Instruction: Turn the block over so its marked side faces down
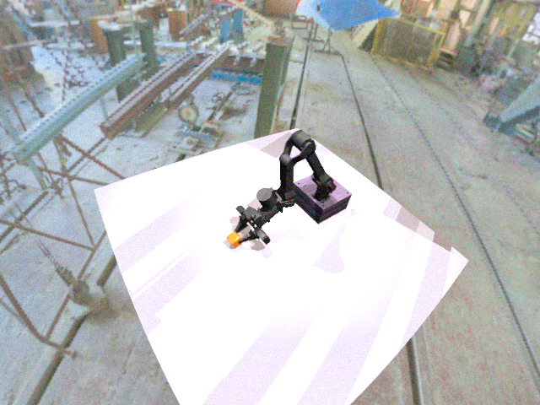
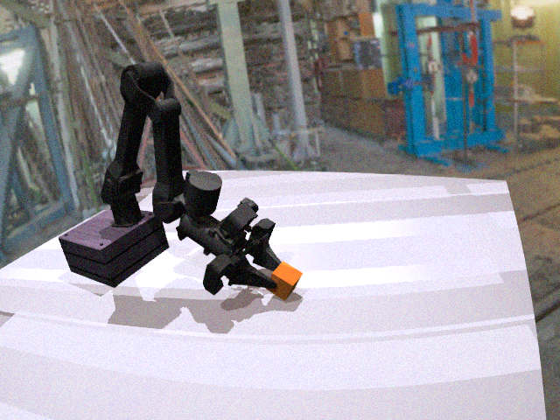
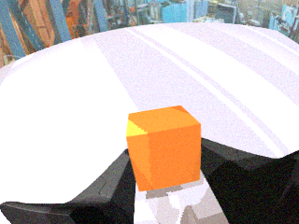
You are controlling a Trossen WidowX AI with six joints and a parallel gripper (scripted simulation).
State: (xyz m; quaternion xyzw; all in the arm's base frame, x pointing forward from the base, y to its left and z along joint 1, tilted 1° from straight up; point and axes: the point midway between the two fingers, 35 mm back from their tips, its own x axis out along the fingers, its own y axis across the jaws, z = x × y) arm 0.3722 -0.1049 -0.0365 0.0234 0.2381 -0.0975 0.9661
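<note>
Now: gripper tip 1 cm above the orange block.
</note>
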